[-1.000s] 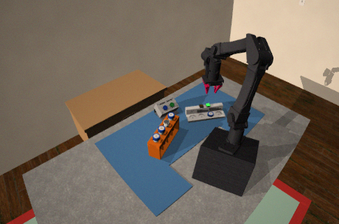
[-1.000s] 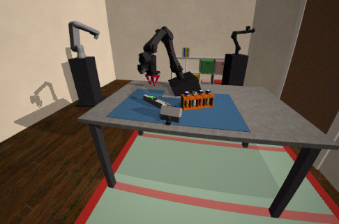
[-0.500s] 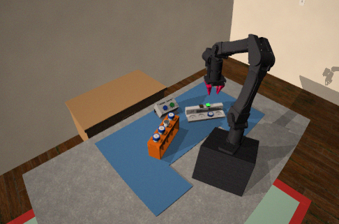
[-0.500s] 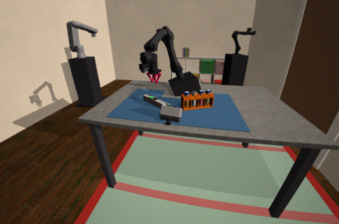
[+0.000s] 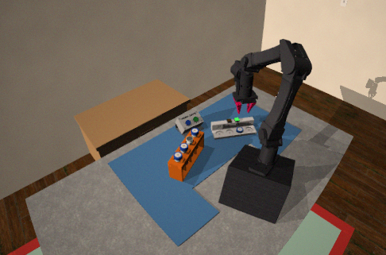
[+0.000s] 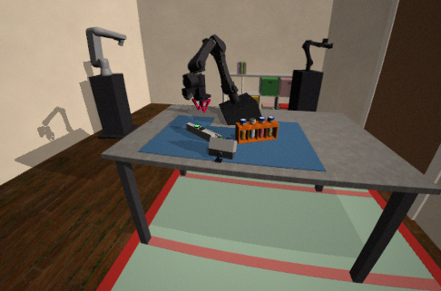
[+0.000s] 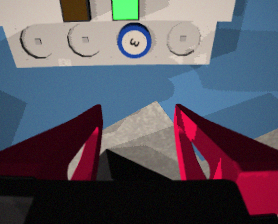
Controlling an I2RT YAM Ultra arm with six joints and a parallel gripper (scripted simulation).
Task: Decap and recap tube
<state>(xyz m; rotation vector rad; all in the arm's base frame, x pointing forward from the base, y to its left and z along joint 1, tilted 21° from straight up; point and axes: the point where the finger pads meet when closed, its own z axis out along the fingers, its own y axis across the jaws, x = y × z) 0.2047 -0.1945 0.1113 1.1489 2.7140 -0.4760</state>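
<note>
My gripper is now 12 cm above the blue cap and 1 cm short of it. The rest, counted from my hand: grey key desk (23 cm ahead, 12 cm to the left, 8 cm below); then green ready key (20 cm ahead, 10 cm to the left, 7 cm below); then blue cycle key (22 cm ahead, 14 cm to the left, 7 cm below).
</note>
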